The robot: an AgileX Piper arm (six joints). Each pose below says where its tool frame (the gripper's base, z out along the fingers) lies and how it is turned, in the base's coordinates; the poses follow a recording.
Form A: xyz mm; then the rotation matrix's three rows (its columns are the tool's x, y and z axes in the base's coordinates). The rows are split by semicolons.
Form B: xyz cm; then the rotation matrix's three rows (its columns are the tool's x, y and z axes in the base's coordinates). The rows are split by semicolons. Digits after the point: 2 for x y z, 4 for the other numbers.
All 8 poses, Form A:
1: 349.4, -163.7, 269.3; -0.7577, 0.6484, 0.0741; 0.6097, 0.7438, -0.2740; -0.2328, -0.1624, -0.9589
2: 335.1, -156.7, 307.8; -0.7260, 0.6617, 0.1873; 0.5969, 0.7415, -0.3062; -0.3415, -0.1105, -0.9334
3: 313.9, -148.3, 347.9; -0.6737, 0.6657, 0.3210; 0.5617, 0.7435, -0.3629; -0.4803, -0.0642, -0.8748
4: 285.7, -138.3, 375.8; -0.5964, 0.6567, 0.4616; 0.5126, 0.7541, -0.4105; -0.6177, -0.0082, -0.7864
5: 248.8, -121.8, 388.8; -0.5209, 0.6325, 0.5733; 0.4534, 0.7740, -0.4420; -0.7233, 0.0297, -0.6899
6: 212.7, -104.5, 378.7; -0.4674, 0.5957, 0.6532; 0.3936, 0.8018, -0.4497; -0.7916, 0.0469, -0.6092
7: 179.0, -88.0, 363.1; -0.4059, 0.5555, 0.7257; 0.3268, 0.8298, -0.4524; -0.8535, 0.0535, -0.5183
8: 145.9, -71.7, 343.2; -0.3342, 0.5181, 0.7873; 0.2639, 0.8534, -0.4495; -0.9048, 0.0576, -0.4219
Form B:
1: 34.94, -16.37, 26.93; -0.7577, 0.6484, 0.0741; 0.6097, 0.7438, -0.2740; -0.2328, -0.1624, -0.9589
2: 33.51, -15.67, 30.78; -0.7260, 0.6617, 0.1873; 0.5969, 0.7415, -0.3062; -0.3415, -0.1105, -0.9334
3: 31.39, -14.83, 34.79; -0.6737, 0.6657, 0.3210; 0.5617, 0.7435, -0.3629; -0.4803, -0.0642, -0.8748
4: 28.57, -13.83, 37.58; -0.5964, 0.6567, 0.4616; 0.5126, 0.7541, -0.4105; -0.6177, -0.0082, -0.7864
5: 24.88, -12.18, 38.88; -0.5209, 0.6325, 0.5733; 0.4534, 0.7740, -0.4420; -0.7233, 0.0297, -0.6899
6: 21.27, -10.45, 37.87; -0.4674, 0.5957, 0.6532; 0.3936, 0.8018, -0.4497; -0.7916, 0.0469, -0.6092
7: 17.90, -8.80, 36.31; -0.4059, 0.5555, 0.7257; 0.3268, 0.8298, -0.4524; -0.8535, 0.0535, -0.5183
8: 14.59, -7.17, 34.32; -0.3342, 0.5181, 0.7873; 0.2639, 0.8534, -0.4495; -0.9048, 0.0576, -0.4219
